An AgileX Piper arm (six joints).
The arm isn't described. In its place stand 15 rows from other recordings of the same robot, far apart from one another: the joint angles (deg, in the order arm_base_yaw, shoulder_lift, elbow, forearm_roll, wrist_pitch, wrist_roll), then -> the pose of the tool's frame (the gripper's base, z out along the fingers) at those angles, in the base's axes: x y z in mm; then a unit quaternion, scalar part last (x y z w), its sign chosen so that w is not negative.
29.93 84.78 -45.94 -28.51 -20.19 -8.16 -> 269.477 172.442 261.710 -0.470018 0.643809 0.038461 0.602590
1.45 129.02 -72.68 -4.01 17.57 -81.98 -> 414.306 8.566 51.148 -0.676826 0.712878 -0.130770 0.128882
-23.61 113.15 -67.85 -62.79 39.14 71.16 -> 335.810 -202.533 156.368 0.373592 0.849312 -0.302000 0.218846
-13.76 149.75 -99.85 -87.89 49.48 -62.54 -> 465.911 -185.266 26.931 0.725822 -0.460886 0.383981 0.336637
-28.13 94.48 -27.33 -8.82 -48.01 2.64 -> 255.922 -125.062 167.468 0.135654 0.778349 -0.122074 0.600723
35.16 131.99 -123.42 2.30 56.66 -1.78 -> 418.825 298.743 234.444 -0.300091 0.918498 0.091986 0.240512
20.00 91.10 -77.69 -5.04 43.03 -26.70 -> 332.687 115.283 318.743 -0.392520 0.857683 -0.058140 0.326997
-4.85 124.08 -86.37 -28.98 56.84 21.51 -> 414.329 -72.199 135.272 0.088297 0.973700 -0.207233 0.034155
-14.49 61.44 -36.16 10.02 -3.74 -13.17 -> 221.390 -58.281 297.197 0.082443 0.797523 -0.096236 0.589830
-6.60 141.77 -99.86 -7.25 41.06 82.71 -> 474.630 -62.510 45.775 0.666939 0.736287 0.027991 0.110861
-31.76 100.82 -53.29 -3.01 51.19 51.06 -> 240.139 -153.039 149.083 -0.648028 -0.760663 0.025083 0.028679
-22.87 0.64 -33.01 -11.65 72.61 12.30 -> -27.797 -7.307 283.333 0.283675 0.836805 -0.141666 0.446336
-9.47 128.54 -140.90 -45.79 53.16 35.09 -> 490.673 -134.770 383.419 0.250010 0.783826 -0.280850 0.494201
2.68 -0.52 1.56 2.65 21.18 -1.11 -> 52.683 3.988 171.374 -0.014219 0.804771 0.027641 0.592771
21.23 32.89 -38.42 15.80 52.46 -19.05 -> 80.082 52.187 318.070 -0.281343 0.860380 0.141293 0.400785
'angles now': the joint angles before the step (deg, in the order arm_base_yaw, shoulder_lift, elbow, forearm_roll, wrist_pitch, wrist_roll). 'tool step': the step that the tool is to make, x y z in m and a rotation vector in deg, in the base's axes. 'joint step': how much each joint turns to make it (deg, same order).
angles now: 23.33, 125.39, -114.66, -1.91, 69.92, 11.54
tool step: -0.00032, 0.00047, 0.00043, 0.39, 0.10, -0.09
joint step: 0.00, -0.06, 0.00, 0.39, -0.01, 0.05
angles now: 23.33, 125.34, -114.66, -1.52, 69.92, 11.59
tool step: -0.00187, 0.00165, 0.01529, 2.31, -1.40, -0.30
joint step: 0.00, -1.18, -1.19, 1.52, 0.17, 0.18
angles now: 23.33, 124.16, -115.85, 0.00, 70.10, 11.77
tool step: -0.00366, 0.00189, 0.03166, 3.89, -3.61, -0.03
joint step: 0.00, -2.20, -2.80, 2.14, 0.15, 0.00
